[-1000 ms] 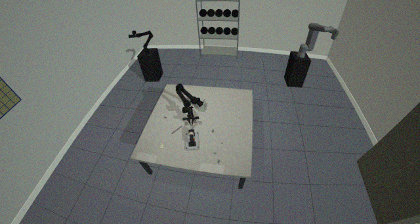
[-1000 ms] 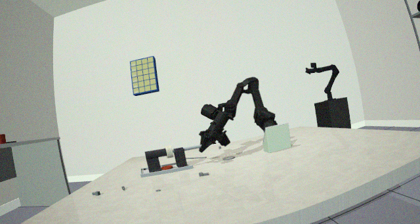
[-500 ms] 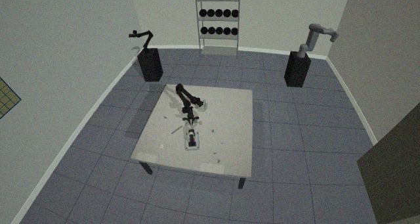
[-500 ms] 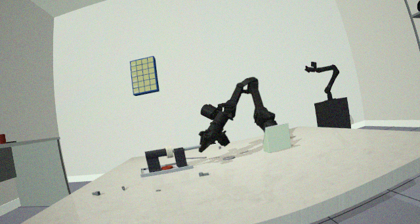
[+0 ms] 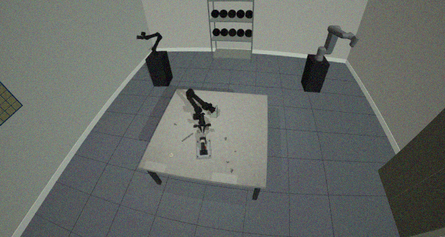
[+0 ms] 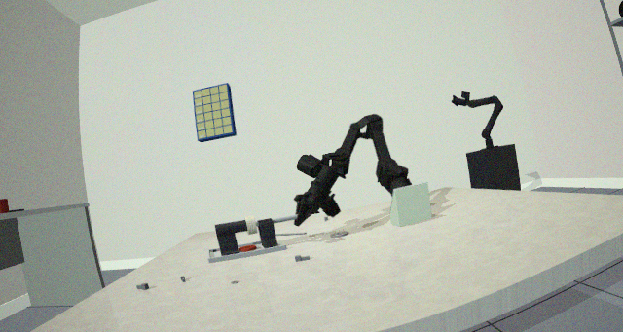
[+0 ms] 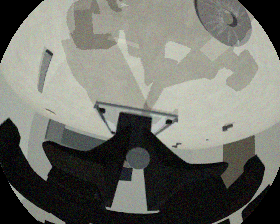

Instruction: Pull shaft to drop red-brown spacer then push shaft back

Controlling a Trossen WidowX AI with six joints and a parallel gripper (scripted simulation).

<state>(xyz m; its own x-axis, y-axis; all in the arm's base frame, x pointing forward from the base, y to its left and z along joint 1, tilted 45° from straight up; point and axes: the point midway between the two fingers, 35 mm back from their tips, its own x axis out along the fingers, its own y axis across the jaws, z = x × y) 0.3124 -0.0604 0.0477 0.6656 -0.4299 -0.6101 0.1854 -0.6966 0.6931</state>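
The thin grey shaft is 6 cm ahead of my gripper tip, 1 cm to the left of it and 3 cm above it. From my gripper tip the other things lie so: red-brown spacer: 16 cm ahead, 3 cm to the left, 4 cm below.
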